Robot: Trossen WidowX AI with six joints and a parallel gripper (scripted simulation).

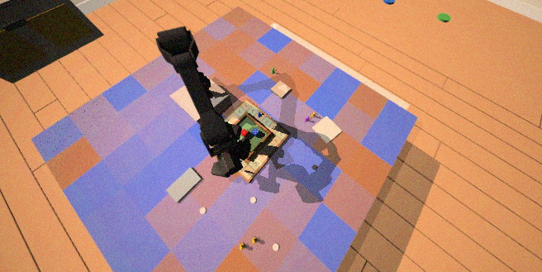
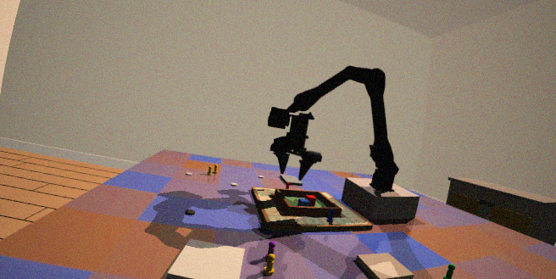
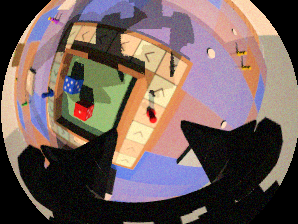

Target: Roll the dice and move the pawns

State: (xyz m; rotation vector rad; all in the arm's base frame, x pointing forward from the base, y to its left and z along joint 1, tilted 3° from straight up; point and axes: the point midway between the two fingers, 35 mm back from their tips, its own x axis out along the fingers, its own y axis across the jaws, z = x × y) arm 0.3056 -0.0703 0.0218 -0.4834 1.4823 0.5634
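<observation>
My gripper tip is 40 mm above the red pawn and 10 mm to the left of it. The rest, counted from my gripper tip: black disc (260 mm ahead, 240 mm to the left, 70 mm below); then blue pawn (210 mm to the left, 80 mm behind, 40 mm below); then purple pawn (370 mm to the left, 90 mm ahead, 50 mm below).
</observation>
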